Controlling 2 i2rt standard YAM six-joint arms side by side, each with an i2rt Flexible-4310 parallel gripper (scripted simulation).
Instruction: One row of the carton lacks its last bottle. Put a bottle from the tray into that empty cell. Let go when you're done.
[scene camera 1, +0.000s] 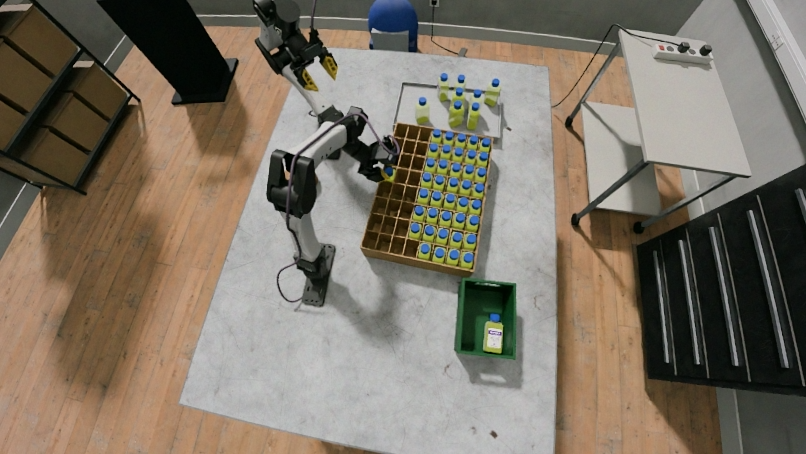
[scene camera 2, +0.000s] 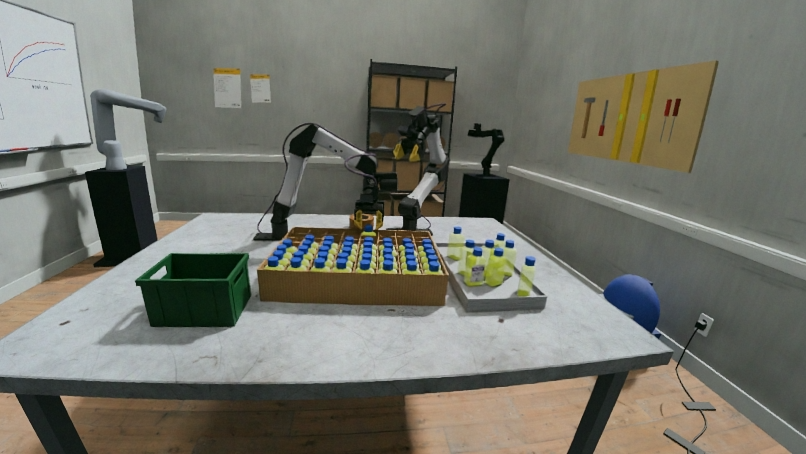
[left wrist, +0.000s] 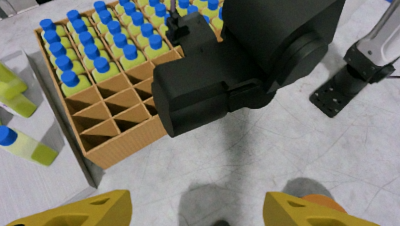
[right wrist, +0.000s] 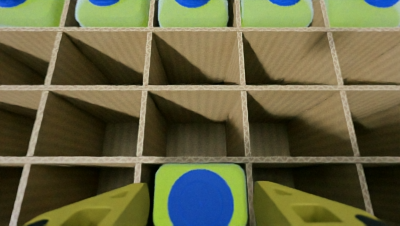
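Note:
A carton (scene camera 2: 290, 286) is in view, and the right wrist view shows the carton (right wrist: 110, 106) too. The left gripper (scene camera 1: 326, 85) is visible, also as the gripper (left wrist: 197, 200) in its own wrist view. Likewise visible: the right gripper (scene camera 1: 390, 172), with a further sighting of the right gripper (right wrist: 201, 191).

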